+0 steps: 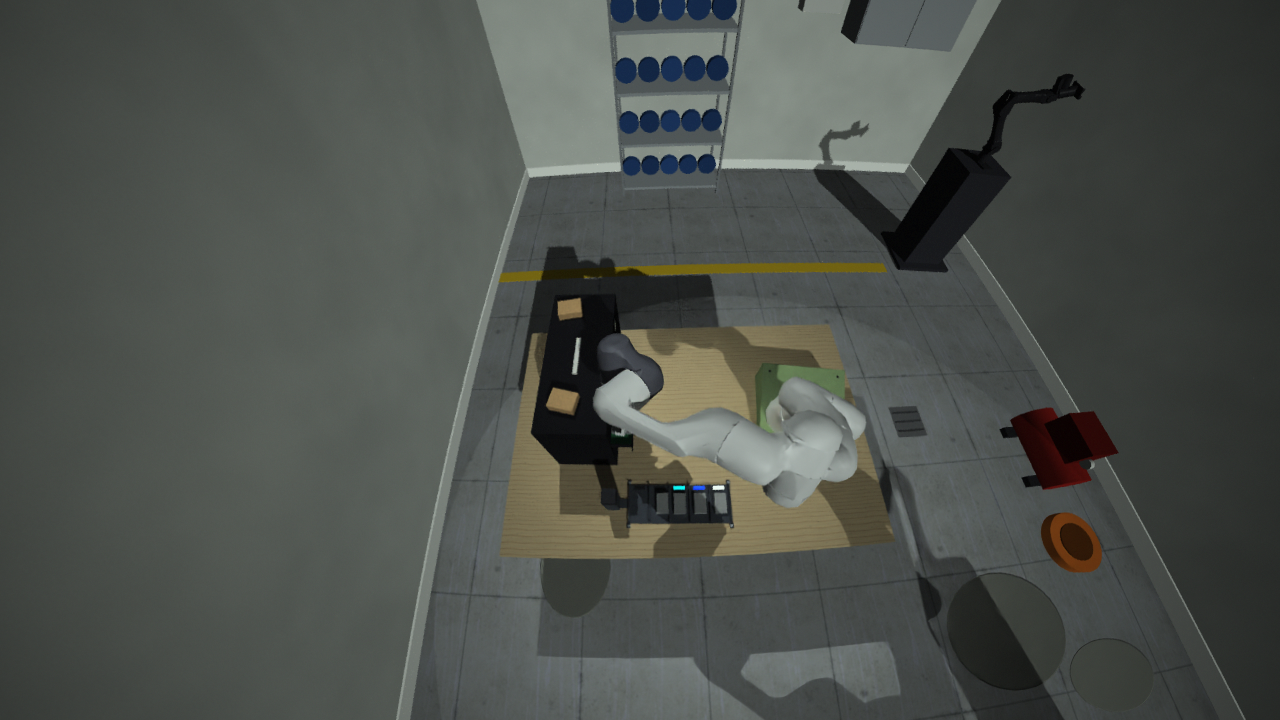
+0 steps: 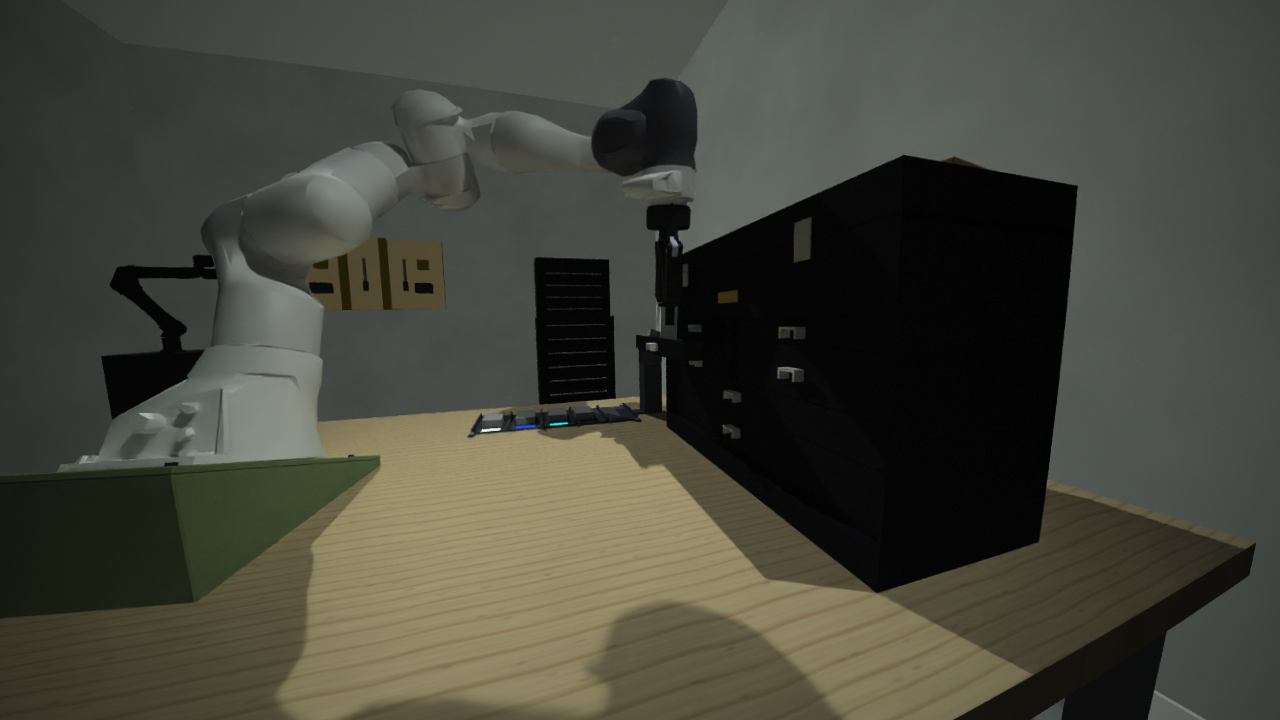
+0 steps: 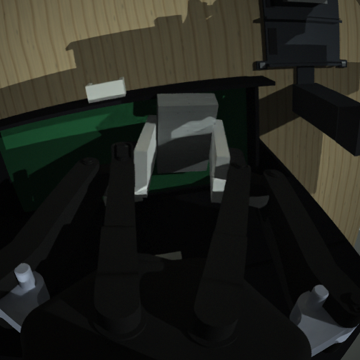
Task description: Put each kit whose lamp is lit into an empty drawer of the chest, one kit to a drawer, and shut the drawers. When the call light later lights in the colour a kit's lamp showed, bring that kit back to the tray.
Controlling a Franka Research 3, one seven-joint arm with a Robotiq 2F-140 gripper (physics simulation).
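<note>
My gripper (image 3: 183,134) (image 2: 666,320) points down, shut on a plain grey kit (image 3: 187,125), at the partly open, green-lined drawer (image 3: 75,125) (image 2: 657,343) at the chest's far end. Whether the kit touches the drawer floor is hidden. The black chest (image 1: 581,438) (image 2: 975,358) has other drawer fronts with pale handles, which look shut. The dark tray (image 1: 638,505) (image 2: 619,413) (image 3: 300,42) holds several grey kits. Three show lamps: cyan (image 1: 678,488) (image 2: 559,423), blue (image 1: 699,488) (image 2: 525,427) and white (image 1: 718,488) (image 2: 490,429). Another kit (image 1: 662,504) shows no lit lamp; the slot beside it is empty.
A black block (image 1: 609,497) (image 3: 325,110) on a short arm stands beside the tray, close to the open drawer, with no light showing. Two tan boxes (image 1: 569,308) (image 1: 563,401) and a white strip (image 1: 576,355) lie on the chest. The arm's green base (image 2: 98,537) stands across the table.
</note>
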